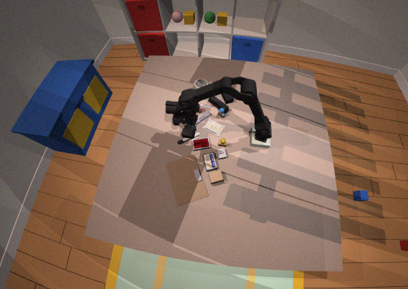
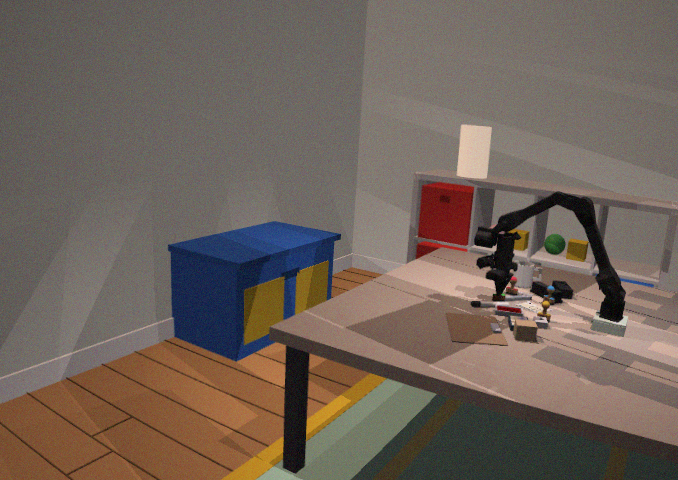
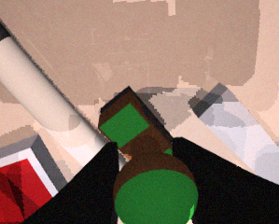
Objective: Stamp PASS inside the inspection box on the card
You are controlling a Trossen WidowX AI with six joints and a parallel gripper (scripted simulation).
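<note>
Right now my gripper tip is 70 mm past the red ink pad, 60 mm to the right of it and 30 mm above it. Round my gripper tip: grey bar: 90 mm to the right, 30 mm below, 20 mm behind; then green-knobbed stamp: right at my gripper tip; then white marker: 60 mm to the left, 20 mm below, 20 mm ahead.
</note>
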